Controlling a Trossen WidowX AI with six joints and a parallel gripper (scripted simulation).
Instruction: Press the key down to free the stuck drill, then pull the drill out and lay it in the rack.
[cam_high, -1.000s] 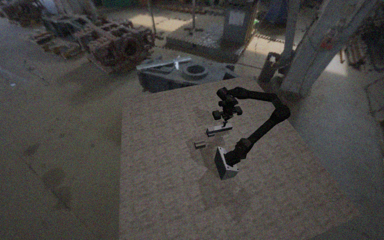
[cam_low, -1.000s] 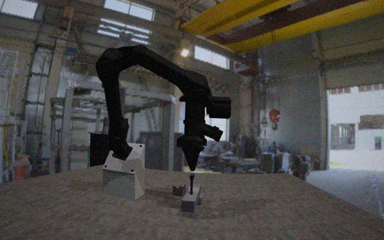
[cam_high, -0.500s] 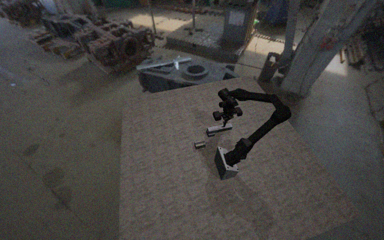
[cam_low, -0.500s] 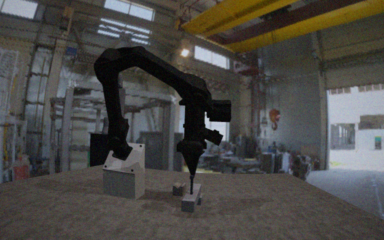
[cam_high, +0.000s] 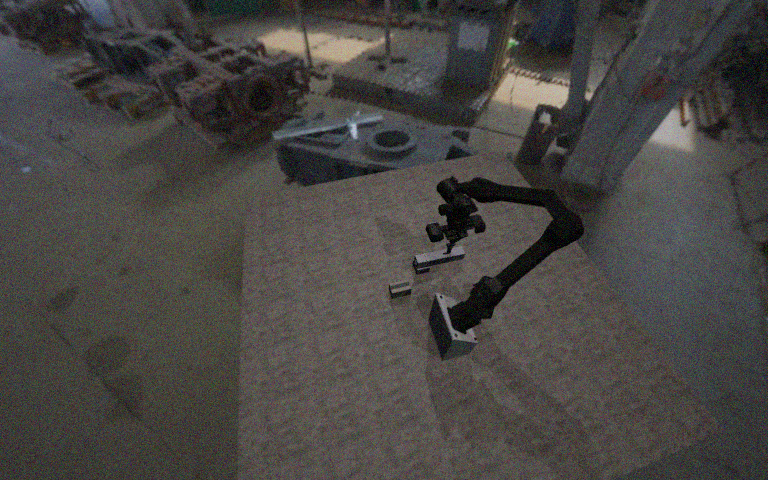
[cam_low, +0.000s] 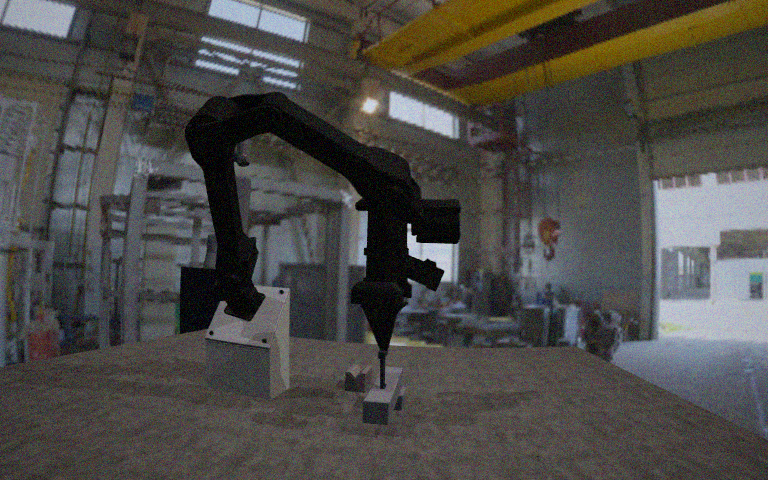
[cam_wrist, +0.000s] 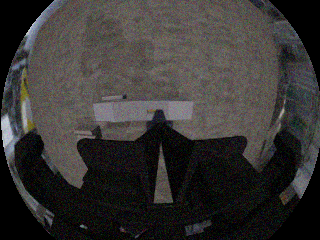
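Right now the dark key is 3 cm below my gripper tip. Round my gripper tip: drill (1 cm behind, 6 cm to the left, 7 cm below); then grey holder block (4 cm to the left, 8 cm below); then grey rack (10 cm behind, 19 cm to the left, 10 cm below).
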